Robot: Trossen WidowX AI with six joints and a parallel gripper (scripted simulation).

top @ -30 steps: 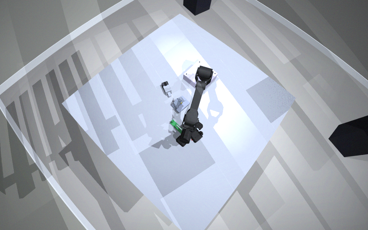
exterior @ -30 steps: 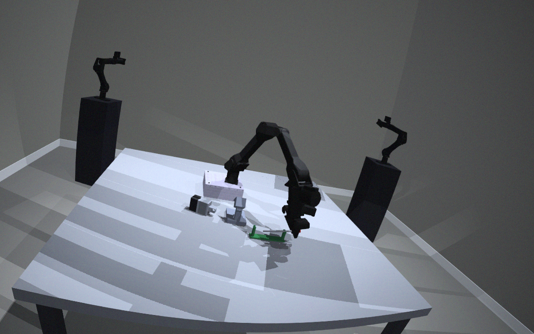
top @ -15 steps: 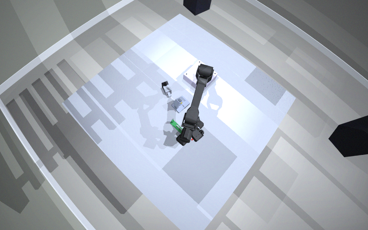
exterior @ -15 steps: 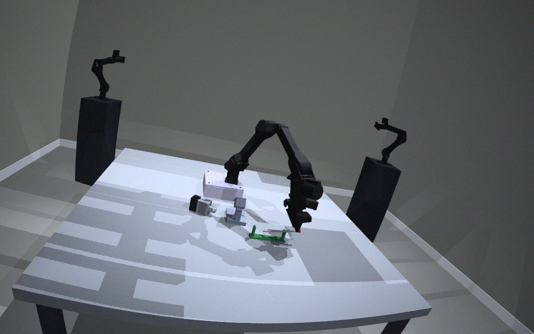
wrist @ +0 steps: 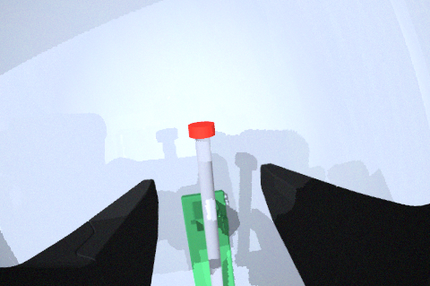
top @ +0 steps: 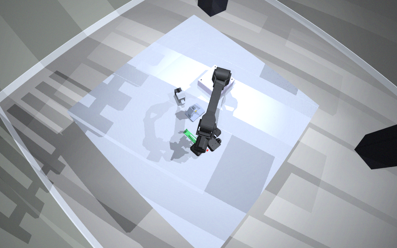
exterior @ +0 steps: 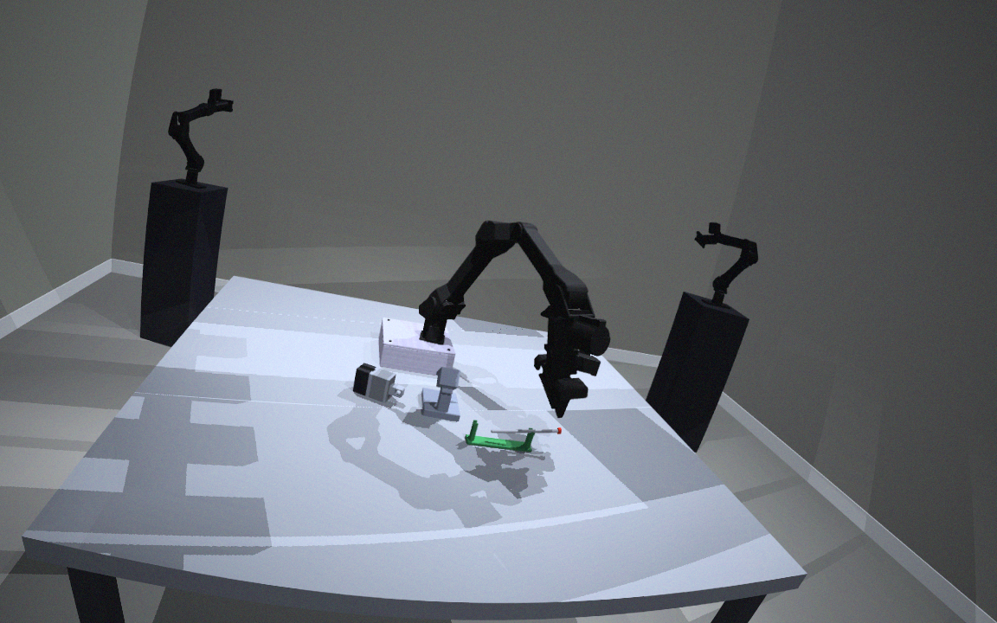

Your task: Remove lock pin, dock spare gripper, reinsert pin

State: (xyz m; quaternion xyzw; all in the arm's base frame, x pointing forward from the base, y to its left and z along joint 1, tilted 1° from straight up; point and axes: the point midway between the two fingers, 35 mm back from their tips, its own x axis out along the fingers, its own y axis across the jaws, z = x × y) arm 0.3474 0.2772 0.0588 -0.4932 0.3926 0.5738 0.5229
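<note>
My gripper tip is 2 cm short of the cradle, 10 cm to the left of it and 7 cm above it. Also, from my gripper tip: spare gripper: 8 cm behind, 37 cm to the right, 6 cm below; then socket: 9 cm behind, 23 cm to the right, 4 cm below.
</note>
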